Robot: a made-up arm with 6 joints.
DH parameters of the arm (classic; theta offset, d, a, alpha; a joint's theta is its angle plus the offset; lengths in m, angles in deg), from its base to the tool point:
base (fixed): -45 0 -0.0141 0
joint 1: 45 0.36 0.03 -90
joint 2: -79.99 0 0.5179 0
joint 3: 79.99 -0.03 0.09 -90
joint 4: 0 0.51 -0.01 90
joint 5: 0 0 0.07 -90
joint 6: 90 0.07 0.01 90
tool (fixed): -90 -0.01 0 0
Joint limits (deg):
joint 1: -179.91..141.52
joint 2: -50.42..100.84
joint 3: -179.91..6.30
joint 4: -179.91..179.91
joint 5: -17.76..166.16
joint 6: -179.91..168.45
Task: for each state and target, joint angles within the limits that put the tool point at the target. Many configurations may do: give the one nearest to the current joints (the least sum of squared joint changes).
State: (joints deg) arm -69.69 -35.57 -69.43 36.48 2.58 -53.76
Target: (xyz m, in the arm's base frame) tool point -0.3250 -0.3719 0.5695
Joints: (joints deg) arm -120.13 -15.87 -31.24 42.97 2.16 -53.82
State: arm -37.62 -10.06 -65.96 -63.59 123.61 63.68
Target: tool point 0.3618 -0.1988 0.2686
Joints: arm -14.76 23.94 -30.96 -54.55 117.16 65.14
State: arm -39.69 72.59 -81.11 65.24 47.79 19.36
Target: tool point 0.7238 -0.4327 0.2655
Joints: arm -30.58 40.35 -78.61 65.15 50.30 19.65
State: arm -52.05 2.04 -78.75 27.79 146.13 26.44
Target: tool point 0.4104 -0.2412 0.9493
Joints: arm -32.79 -11.94 -85.85 31.72 146.92 26.99
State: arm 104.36 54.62 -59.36 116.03 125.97 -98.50
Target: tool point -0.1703 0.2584 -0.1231
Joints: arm 107.76 79.14 -37.96 112.73 121.86 -98.38
